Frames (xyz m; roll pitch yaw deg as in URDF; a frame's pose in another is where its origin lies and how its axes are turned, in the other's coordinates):
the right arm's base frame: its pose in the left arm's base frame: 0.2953 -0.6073 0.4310 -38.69 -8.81 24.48
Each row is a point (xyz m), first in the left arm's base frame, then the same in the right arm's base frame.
Working: the left arm's base frame: its pose in the right arm's base frame: -0.0829 0.7915 0.0916 33.95 21.58 -14.72

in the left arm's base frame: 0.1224 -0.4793 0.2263
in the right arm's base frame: -0.1344 0.2633 -0.0278
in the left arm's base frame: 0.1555 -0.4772 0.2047
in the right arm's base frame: -0.1071 0.2704 -0.0556
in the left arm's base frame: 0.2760 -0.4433 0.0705
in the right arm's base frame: -0.0054 0.3503 -0.1858
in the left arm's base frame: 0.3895 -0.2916 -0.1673
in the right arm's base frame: 0.1224 0.5841 -0.3322
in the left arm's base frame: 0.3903 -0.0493 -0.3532
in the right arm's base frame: 0.1938 0.8805 -0.3500
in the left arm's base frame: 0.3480 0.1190 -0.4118
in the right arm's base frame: 0.2157 1.0529 -0.2922
